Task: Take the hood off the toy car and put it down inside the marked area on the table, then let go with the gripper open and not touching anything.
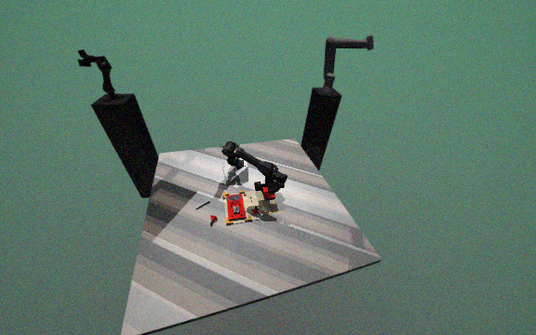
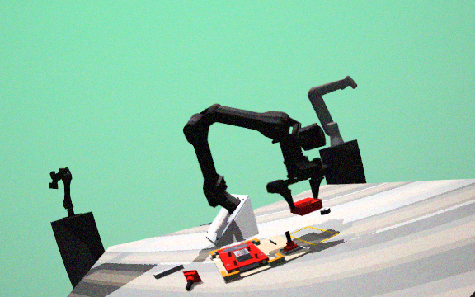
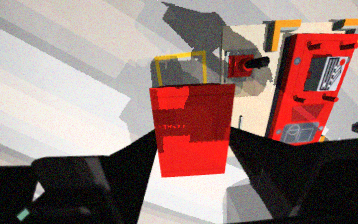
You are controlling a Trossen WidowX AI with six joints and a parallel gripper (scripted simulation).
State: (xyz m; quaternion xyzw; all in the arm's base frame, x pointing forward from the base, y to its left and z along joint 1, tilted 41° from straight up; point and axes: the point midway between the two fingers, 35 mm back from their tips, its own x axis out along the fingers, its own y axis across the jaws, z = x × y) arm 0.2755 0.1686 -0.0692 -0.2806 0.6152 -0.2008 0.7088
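Right now the black post is 7 cm ahead of my gripper tip, 9 cm to the right of it and 6 cm below it. The rest, counted from my gripper tip: red hood 1 cm above.
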